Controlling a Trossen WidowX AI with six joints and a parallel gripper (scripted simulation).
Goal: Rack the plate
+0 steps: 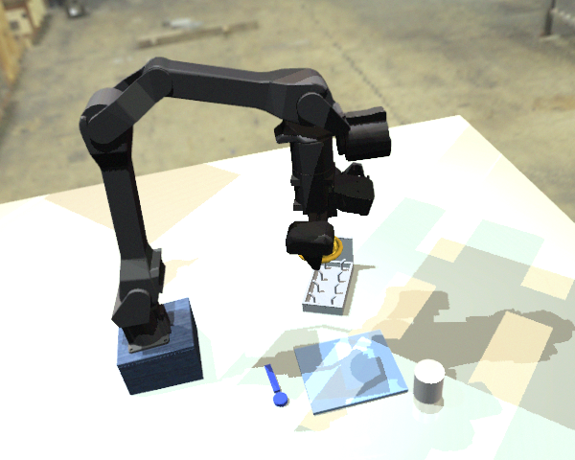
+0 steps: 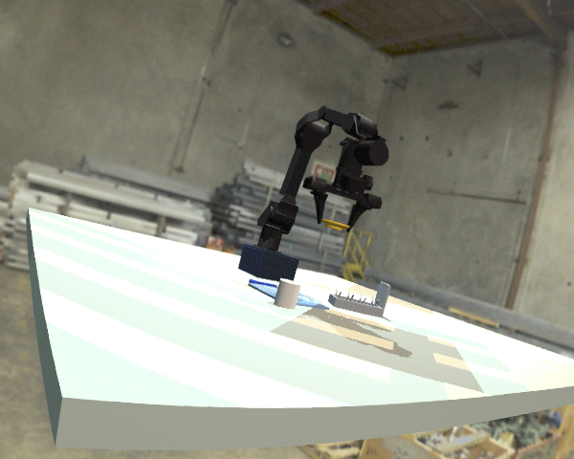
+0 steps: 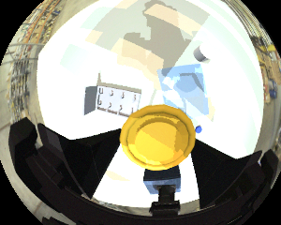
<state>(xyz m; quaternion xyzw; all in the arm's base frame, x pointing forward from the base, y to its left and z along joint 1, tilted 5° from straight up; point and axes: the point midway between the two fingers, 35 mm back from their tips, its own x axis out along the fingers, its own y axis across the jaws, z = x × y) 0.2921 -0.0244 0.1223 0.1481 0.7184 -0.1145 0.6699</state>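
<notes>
Right now the grey dish rack is 160 mm below my gripper tip, 100 mm to the left of it and 40 mm ahead of it. The rest, counted from my gripper tip: light blue mat (180 mm below, 90 mm to the right, 10 mm ahead); then yellow plate (10 mm above); then blue spoon (180 mm below, 110 mm behind, 90 mm to the right).
</notes>
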